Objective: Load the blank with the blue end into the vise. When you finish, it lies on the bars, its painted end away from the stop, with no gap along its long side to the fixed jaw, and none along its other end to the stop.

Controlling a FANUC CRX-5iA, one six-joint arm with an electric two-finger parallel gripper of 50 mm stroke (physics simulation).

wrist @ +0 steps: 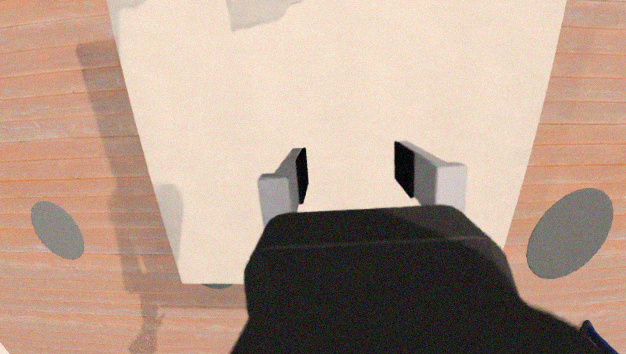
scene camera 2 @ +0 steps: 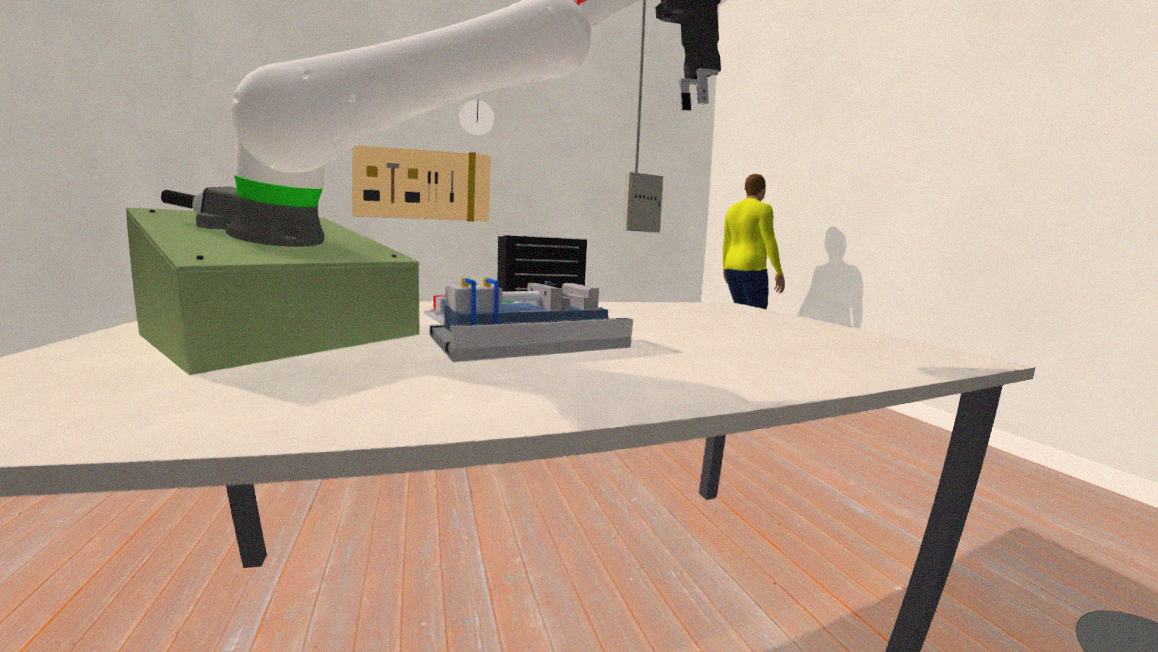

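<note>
My gripper (scene camera 2: pixel 694 98) (wrist: pixel 350 162) is open, with nothing between its fingers. It hangs high above the table, to the right of and well above the vise in the scene view. The vise (scene camera 2: pixel 551 316) has a dark blue body and light grey jaw blocks, and stands at the middle of the table beyond a long grey rail. Its bars and the stop cannot be told apart at this size. A blank with a blue end cannot be made out in either view. The vise does not show in the wrist view.
The table (scene camera 2: pixel 340 429) (wrist: pixel 340 90) lies below the gripper. The long grey rail (scene camera 2: pixel 541 333) stands in front of the vise. Two blue upright hooked parts stand at its left end. The green robot base (scene camera 2: pixel 299 303) is farther left. A person (scene camera 2: pixel 748 238) stands behind the table.
</note>
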